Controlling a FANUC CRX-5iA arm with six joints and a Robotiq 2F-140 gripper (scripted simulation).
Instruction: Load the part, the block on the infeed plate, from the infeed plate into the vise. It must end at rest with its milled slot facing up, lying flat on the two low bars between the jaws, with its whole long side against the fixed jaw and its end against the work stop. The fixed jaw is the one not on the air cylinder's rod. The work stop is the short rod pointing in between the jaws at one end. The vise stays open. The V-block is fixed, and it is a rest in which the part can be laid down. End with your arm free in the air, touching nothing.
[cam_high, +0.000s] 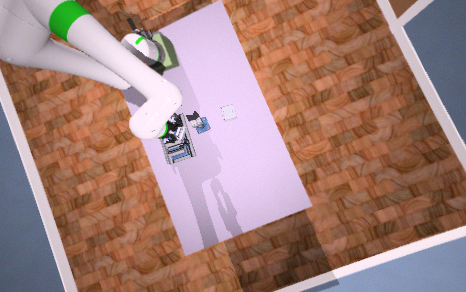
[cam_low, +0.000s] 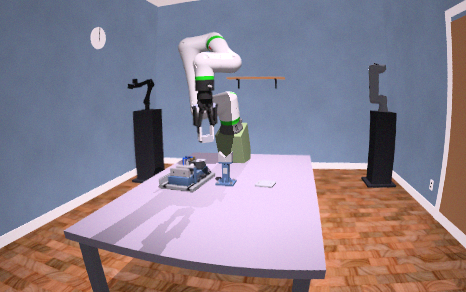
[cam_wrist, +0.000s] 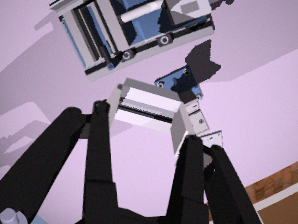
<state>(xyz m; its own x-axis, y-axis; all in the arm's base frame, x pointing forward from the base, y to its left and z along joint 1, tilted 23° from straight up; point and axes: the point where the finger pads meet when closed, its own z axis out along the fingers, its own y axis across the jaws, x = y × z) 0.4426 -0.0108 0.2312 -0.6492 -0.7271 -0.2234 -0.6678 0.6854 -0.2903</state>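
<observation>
Now: hand 5 cm past the air cylinder rod, 11 cm to the left of it and 18 cm above it. Also, from my hand: part: 2 cm below.
</observation>
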